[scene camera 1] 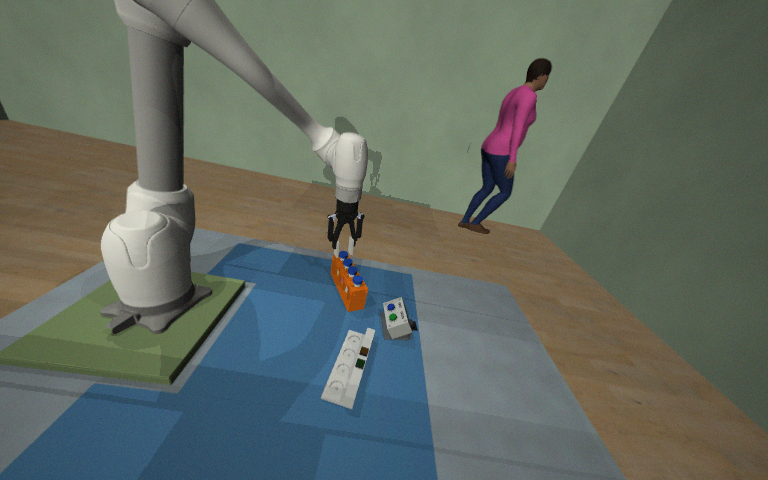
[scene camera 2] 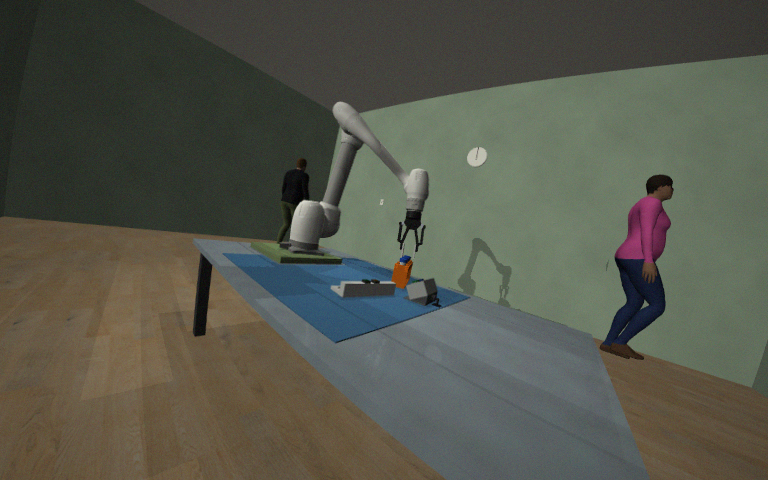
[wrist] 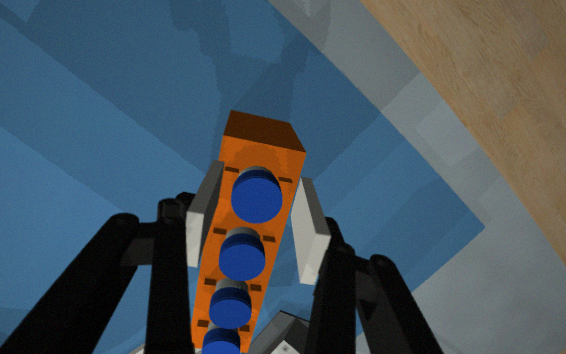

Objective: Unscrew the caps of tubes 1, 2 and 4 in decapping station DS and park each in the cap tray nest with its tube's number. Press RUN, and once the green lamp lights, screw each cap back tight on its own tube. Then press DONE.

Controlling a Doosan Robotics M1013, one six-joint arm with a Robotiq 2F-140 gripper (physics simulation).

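Where they show: gripper, fingertip midpoint: (scene camera 1: pixel 343 254) (wrist: pixel 258 189); arm's base, origin of the base link: (scene camera 1: pixel 162 302) (scene camera 2: pixel 302 251).
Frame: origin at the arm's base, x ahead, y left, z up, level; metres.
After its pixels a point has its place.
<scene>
An orange rack (scene camera 1: pixel 355 301) @(x 0.522, y 0.223, z 0.020 m) (scene camera 2: pixel 401 275) @(x 0.535, y 0.234, z 0.028 m) (wrist: pixel 260 129) @(x 0.390, y 0.399, z 0.029 m) holds a row of tubes with blue caps seated on top. My gripper (scene camera 1: pixel 343 247) @(x 0.409, y 0.380, z 0.086 m) (scene camera 2: pixel 408 254) @(x 0.409, y 0.380, z 0.086 m) (wrist: pixel 258 189) @(x 0.409, y 0.380, z 0.086 m) points down at its far end. It is partly open and empty, its pale pads either side of the end cap (scene camera 1: pixel 343 255) @(x 0.415, y 0.363, z 0.094 m) (wrist: pixel 256 199) @(x 0.410, y 0.377, z 0.095 m), with gaps in the wrist view. The exact tip height is hard to tell. The white cap tray (scene camera 1: pixel 352 384) @(x 0.605, y -0.057, z 0.019 m) (scene camera 2: pixel 368 290) @(x 0.620, y 0.007, z -0.005 m) has empty round nests, a brown square and a dark green square (scene camera 1: pixel 360 363) @(x 0.608, y -0.001, z 0.027 m). A grey-white box (scene camera 1: pixel 399 327) @(x 0.688, y 0.159, z 0.033 m) (scene camera 2: pixel 421 291) @(x 0.712, y 0.167, z 0.019 m) carries a blue button (scene camera 1: pixel 390 307) @(x 0.644, y 0.223, z 0.043 m) and a green button (scene camera 1: pixel 393 317) @(x 0.662, y 0.181, z 0.044 m). Tube numbers are unreadable.
A blue mat (scene camera 1: pixel 249 418) @(x 0.410, y -0.180, z -0.026 m) (scene camera 2: pixel 339 328) @(x 0.806, y -0.200, z -0.026 m) lies on the grey table (scene camera 1: pixel 481 362) @(x 0.978, y 0.185, z -0.029 m) (scene camera 2: pixel 453 384) @(x 1.048, y -0.107, z -0.029 m). The arm stands on a green base plate (scene camera 1: pixel 62 345) @(x -0.062, y -0.182, z -0.001 m) (scene camera 2: pixel 269 252) @(x 0.089, y -0.193, z -0.007 m). A person in pink (scene camera 1: pixel 511 121) (scene camera 2: pixel 642 237) and one in black (scene camera 2: pixel 295 185) stand beyond the table.
</scene>
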